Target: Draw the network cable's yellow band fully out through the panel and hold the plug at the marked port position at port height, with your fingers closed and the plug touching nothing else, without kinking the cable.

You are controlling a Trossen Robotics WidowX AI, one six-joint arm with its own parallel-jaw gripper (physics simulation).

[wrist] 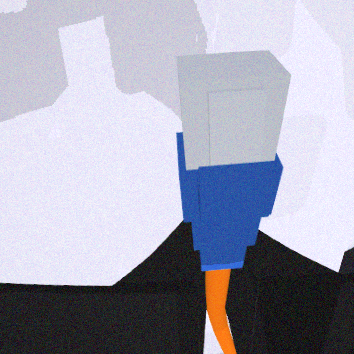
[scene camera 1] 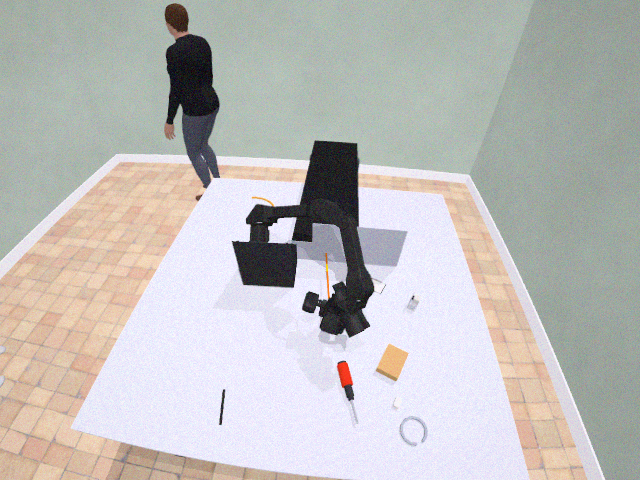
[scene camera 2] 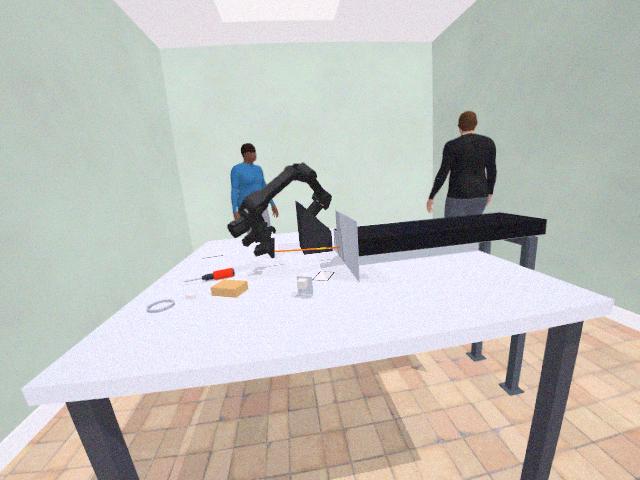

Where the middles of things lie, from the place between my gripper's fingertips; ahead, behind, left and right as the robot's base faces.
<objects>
Right now the tan block (scene camera 1: 391, 364) is 20 cm ahead of my hand, 17 cm to the right of it and 2 cm below it. From my hand the other things lie so: grey panel (scene camera 1: 383, 247) 18 cm ahead, 26 cm to the left, 6 cm above.
</objects>
